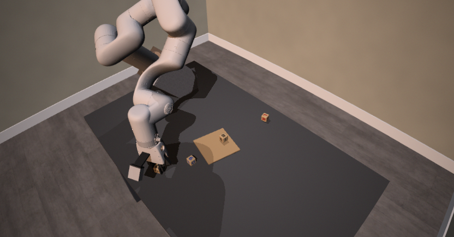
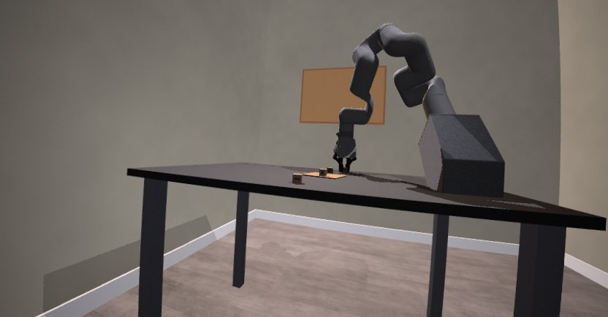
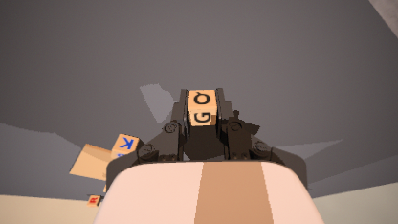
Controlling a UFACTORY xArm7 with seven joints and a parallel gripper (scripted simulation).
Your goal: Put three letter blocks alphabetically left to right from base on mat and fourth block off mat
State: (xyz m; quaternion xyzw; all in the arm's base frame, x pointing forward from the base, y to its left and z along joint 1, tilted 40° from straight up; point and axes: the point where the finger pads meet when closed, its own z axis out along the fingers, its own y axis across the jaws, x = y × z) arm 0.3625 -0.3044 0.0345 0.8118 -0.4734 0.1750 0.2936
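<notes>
Now: hand 60 mm short of the tan mat, 240 mm to the right of it and 20 mm above it.
</notes>
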